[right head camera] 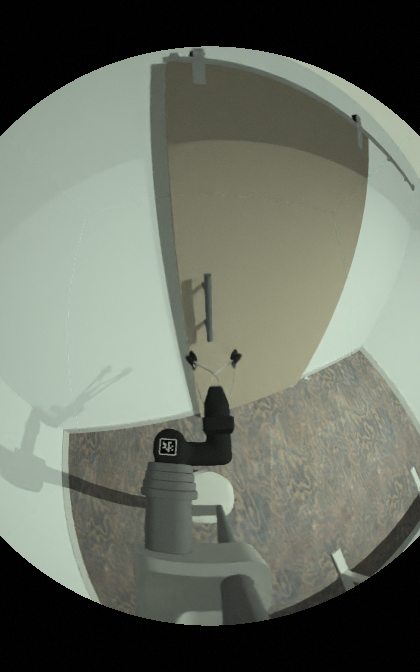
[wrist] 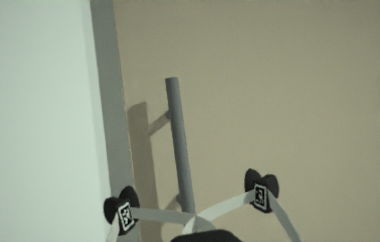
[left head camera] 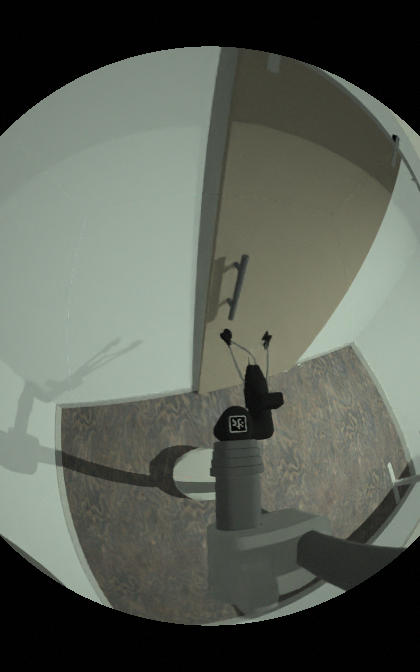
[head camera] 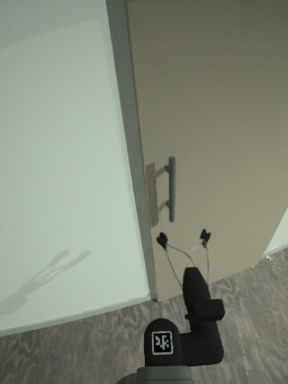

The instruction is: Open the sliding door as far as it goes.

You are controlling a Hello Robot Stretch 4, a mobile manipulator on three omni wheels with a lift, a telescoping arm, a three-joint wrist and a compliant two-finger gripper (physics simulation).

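Where they show: gripper, fingertip midpoint: [right head camera: 212, 351] [wrist: 191, 191] [left head camera: 245, 330] [head camera: 182, 232]; robot's base, origin of the base link: [right head camera: 204, 495] [left head camera: 201, 472].
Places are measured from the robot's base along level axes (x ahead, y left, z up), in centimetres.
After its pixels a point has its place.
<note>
The tan sliding door [head camera: 220, 125] @(x 78.2, y -28.4, z 134.5 cm) [left head camera: 300, 200] @(x 77.8, y -26.9, z 150.4 cm) [right head camera: 270, 210] @(x 79.0, y -31.6, z 149.0 cm) [wrist: 280, 90] @(x 79.8, y -34.5, z 124.2 cm) stands beside a grey frame strip at its left edge. Its grey bar handle [head camera: 172, 190] @(x 65.4, y -7.5, z 114.1 cm) [left head camera: 239, 287] @(x 65.4, y -7.9, z 114.3 cm) [right head camera: 208, 307] @(x 65.4, y -7.6, z 114.3 cm) [wrist: 179, 145] @(x 65.4, y -7.5, z 114.2 cm) is upright, near that edge. My gripper [head camera: 184, 239] @(x 47.8, y -8.5, z 109.7 cm) [left head camera: 246, 338] @(x 47.8, y -8.5, z 109.7 cm) [right head camera: 213, 358] @(x 47.8, y -8.5, z 109.7 cm) [wrist: 191, 191] @(x 47.8, y -8.5, z 109.7 cm) is open with nothing between its fingertips. In the head views it shows just below the handle's lower end. In the wrist view the handle's lower part shows between the two fingertips, beyond them. Whether the door stands ajar behind the strip cannot be told.
A white wall [head camera: 60, 165] @(x 67.2, y 33.9, z 128.0 cm) [left head camera: 135, 260] @(x 68.0, y 31.0, z 122.5 cm) [right head camera: 115, 280] @(x 69.0, y 27.3, z 127.1 cm) is left of the door, with the arm's shadow on it. The overhead rail [right head camera: 300, 87] runs right past the door. The wood-patterned floor [head camera: 90, 350] @(x 35.1, y 54.0, z -2.8 cm) [right head camera: 300, 450] @(x 28.1, y -81.9, z -2.8 cm) lies below. A white round base part [right head camera: 215, 492] @(x 3.4, y -8.1, z 18.7 cm) shows under the arm.
</note>
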